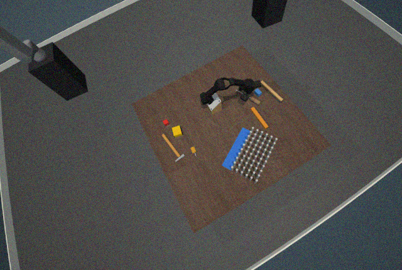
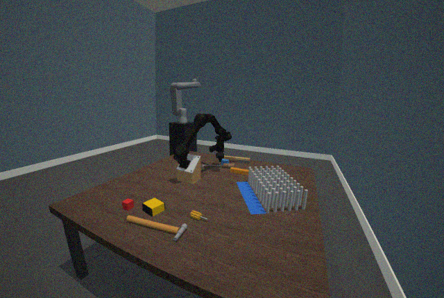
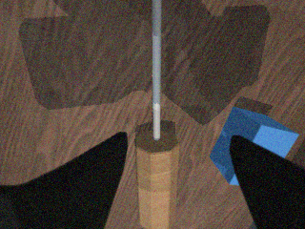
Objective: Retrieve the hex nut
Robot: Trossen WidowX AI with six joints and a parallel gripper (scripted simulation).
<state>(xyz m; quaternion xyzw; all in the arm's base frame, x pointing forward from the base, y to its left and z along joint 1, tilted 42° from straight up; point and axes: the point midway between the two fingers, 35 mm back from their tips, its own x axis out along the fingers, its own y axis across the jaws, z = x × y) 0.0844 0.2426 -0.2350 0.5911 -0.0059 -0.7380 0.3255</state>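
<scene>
The rod lies 50 mm below my gripper tip, 30 mm behind it and 20 mm to the right of it. From my gripper tip the other things lie so: blue block 100 mm to the left, 50 mm below; orange bar 230 mm ahead, 50 mm below, 20 mm to the right; blue taped strip 380 mm ahead, 320 mm to the right, 70 mm below.
</scene>
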